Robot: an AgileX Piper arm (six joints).
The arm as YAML. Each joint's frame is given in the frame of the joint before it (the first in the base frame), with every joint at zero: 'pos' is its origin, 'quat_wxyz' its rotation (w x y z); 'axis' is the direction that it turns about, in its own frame. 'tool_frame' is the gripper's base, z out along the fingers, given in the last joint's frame.
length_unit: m
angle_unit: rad
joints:
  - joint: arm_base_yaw
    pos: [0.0, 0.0, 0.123]
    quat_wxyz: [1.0, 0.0, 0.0, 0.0]
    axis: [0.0, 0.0, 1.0]
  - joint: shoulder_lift
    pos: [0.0, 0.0, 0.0]
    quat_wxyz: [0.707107, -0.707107, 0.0, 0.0]
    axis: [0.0, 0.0, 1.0]
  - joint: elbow
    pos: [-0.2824, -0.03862, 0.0]
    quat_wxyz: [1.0, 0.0, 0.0, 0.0]
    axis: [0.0, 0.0, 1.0]
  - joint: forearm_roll
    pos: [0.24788, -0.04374, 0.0]
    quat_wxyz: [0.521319, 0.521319, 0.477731, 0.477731]
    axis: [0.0, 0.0, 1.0]
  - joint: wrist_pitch
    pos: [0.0, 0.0, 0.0]
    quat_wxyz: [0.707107, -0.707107, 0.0, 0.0]
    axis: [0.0, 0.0, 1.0]
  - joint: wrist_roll
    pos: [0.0, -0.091, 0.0]
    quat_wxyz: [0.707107, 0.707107, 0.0, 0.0]
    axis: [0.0, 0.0, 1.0]
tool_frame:
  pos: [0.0, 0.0, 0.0]
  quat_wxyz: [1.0, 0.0, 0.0, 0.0]
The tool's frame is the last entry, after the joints.
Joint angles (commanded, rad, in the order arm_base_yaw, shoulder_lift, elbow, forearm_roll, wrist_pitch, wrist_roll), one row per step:
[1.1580 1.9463 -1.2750 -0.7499 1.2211 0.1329]
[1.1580 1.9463 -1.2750 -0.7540 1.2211 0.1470]
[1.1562 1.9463 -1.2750 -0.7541 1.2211 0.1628]
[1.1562 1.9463 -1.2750 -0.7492 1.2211 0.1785]
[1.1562 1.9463 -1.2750 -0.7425 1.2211 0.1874]
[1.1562 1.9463 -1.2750 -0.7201 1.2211 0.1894]
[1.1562 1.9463 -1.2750 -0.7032 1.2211 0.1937]
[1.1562 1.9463 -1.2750 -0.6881 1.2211 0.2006]
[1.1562 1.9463 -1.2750 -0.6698 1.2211 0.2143]
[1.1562 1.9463 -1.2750 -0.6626 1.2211 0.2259]
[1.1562 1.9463 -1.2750 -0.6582 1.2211 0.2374]
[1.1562 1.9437 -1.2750 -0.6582 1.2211 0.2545]
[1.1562 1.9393 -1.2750 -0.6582 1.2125 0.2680]
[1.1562 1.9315 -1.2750 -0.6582 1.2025 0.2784]
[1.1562 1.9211 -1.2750 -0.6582 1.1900 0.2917]
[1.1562 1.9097 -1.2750 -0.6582 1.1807 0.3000]
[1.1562 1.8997 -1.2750 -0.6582 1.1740 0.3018]
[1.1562 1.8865 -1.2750 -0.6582 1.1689 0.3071]
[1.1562 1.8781 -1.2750 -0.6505 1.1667 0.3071]
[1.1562 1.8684 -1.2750 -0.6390 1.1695 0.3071]
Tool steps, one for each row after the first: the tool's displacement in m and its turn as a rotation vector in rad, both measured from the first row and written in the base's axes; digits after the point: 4 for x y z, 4 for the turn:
[0.0003 0.0000 0.0002 0.0064 -0.0080 -0.0085]
[0.0008 -0.0003 0.0002 0.0150 -0.0135 -0.0222]
[0.0005 -0.0004 0.0000 0.0252 -0.0151 -0.0370]
[0.0000 -0.0004 -0.0004 0.0322 -0.0130 -0.0475]
[-0.0016 -0.0005 -0.0014 0.0403 0.0033 -0.0618]
[-0.0028 -0.0005 -0.0022 0.0479 0.0148 -0.0747]
[-0.0039 -0.0005 -0.0029 0.0563 0.0239 -0.0886]
[-0.0052 -0.0005 -0.0037 0.0690 0.0331 -0.1097]
[-0.0057 -0.0005 -0.0040 0.0771 0.0346 -0.1230]
[-0.0061 -0.0005 -0.0042 0.0844 0.0340 -0.1345]
[-0.0061 -0.0006 -0.0033 0.0956 0.0272 -0.1479]
[-0.0061 -0.0001 -0.0020 0.1140 0.0218 -0.1539]
[-0.0061 0.0003 0.0005 0.1352 0.0165 -0.1566]
[-0.0062 0.0008 0.0038 0.1626 0.0099 -0.1603]
[-0.0063 0.0009 0.0076 0.1856 0.0043 -0.1616]
[-0.0065 0.0009 0.0110 0.2017 0.0011 -0.1591]
[-0.0068 0.0005 0.0155 0.2213 -0.0044 -0.1602]
[-0.0076 0.0001 0.0181 0.2333 -0.0011 -0.1632]
[-0.0087 -0.0008 0.0210 0.2434 0.0043 -0.1709]

